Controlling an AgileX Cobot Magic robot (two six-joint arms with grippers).
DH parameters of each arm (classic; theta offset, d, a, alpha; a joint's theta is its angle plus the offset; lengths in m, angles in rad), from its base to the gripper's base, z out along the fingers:
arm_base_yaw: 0 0.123 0 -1.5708
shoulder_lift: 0.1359 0 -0.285 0
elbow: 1.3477 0 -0.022 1.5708
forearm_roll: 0 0.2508 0 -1.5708
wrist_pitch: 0 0 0.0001 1.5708
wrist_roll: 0 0.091 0 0
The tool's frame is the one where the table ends.
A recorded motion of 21 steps. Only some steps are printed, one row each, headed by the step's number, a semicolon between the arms.
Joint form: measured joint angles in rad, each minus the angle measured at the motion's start. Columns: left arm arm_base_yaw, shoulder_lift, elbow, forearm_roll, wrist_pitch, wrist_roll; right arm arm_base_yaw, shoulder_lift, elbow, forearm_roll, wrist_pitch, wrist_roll.
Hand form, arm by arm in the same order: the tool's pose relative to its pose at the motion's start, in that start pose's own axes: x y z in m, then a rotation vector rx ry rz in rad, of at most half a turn. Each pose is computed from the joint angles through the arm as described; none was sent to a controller.
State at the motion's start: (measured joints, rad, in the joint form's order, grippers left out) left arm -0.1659 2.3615 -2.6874 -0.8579 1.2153 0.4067; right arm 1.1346 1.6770 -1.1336 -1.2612 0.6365 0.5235
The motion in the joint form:
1: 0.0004 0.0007 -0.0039 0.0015 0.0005 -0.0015; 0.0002 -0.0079 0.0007 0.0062 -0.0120 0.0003
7: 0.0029 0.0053 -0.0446 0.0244 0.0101 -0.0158; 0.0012 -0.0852 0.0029 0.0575 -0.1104 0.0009
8: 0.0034 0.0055 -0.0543 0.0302 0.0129 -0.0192; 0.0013 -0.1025 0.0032 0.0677 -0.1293 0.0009
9: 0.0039 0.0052 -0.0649 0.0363 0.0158 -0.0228; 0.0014 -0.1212 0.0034 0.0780 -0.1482 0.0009
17: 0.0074 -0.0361 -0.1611 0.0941 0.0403 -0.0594; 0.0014 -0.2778 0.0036 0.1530 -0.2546 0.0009
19: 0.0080 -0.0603 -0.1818 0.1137 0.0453 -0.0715; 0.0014 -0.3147 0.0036 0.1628 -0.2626 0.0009
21: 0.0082 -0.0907 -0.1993 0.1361 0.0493 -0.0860; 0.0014 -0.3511 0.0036 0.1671 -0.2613 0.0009
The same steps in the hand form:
1: -0.0004 -0.0001 -0.0005 -0.0015 -0.0014 0.0011; -0.0009 -0.0011 -0.0022 -0.0056 -0.0134 0.0092
7: -0.0046 -0.0026 -0.0063 -0.0204 -0.0109 0.0190; -0.0092 -0.0145 -0.0247 -0.0405 -0.1367 0.0910
8: -0.0058 -0.0035 -0.0080 -0.0250 -0.0132 0.0239; -0.0106 -0.0178 -0.0300 -0.0455 -0.1628 0.1079
9: -0.0071 -0.0048 -0.0100 -0.0300 -0.0164 0.0297; -0.0120 -0.0215 -0.0358 -0.0496 -0.1901 0.1253
17: -0.0270 -0.0308 -0.0428 -0.0800 -0.0762 0.1035; -0.0158 -0.0543 -0.0859 -0.0503 -0.3836 0.2582
19: -0.0335 -0.0417 -0.0557 -0.0982 -0.0995 0.1267; -0.0143 -0.0623 -0.0978 -0.0391 -0.4165 0.2825
21: -0.0402 -0.0545 -0.0706 -0.1190 -0.1259 0.1497; -0.0116 -0.0704 -0.1093 -0.0218 -0.4413 0.3024

